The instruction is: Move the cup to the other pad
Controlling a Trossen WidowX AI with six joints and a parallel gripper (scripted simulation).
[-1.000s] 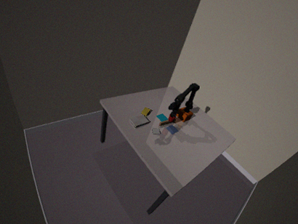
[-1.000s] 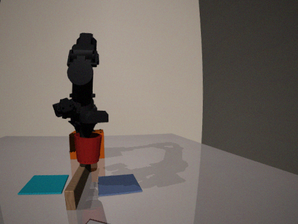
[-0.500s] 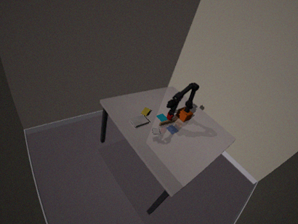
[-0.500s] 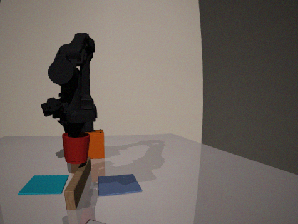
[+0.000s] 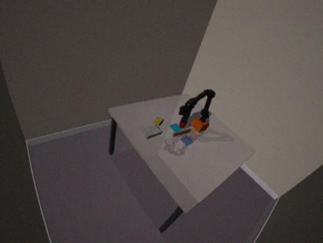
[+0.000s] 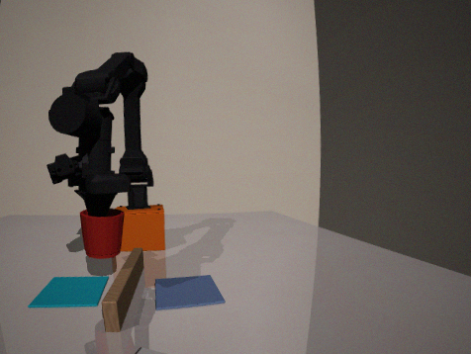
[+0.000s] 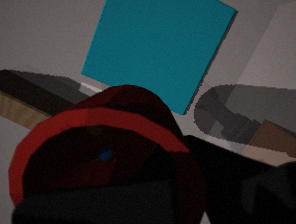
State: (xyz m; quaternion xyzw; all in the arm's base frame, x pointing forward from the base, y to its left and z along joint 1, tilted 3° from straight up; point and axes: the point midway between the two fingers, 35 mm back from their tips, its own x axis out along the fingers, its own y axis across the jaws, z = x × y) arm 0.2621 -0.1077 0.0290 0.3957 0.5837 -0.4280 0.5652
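Now: gripper tip 4 cm short of the blue marble, 3 cm to the right of it and 2 cm above it. The rest, counted from my gripper tip: teal pad 1 cm ahead, 5 cm to the right, 11 cm below; wooden bar 5 cm ahead, 5 cm to the left, 9 cm below; red cup 3 cm ahead, 1 cm to the left.
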